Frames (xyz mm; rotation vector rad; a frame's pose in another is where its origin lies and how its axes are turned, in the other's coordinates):
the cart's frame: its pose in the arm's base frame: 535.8 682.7 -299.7 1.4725 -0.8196 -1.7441
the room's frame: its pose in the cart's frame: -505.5 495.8 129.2 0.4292 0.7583 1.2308
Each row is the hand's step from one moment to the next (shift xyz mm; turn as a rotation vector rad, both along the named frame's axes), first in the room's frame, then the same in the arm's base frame.
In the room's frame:
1: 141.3 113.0 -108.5 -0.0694 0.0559 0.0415
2: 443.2 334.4 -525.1 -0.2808 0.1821 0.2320
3: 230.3 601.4 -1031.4 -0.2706 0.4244 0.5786
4: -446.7 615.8 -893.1 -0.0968 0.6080 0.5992
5: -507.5 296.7 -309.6 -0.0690 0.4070 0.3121
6: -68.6 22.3 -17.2 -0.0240 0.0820 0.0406
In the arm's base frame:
1: 70.8 24.6 197.2 -0.0877 0.0421 -0.0143
2: 370.9 186.2 641.7 -0.3782 0.1110 -0.1025
3: 520.9 757.9 795.5 -0.7667 -0.0145 0.0082
4: 157.9 1115.2 328.3 -0.8190 -0.0634 0.2515
5: -122.6 650.2 -60.3 -0.4835 0.0168 0.1837
6: -25.1 64.8 -26.0 -0.0846 0.0241 0.0348

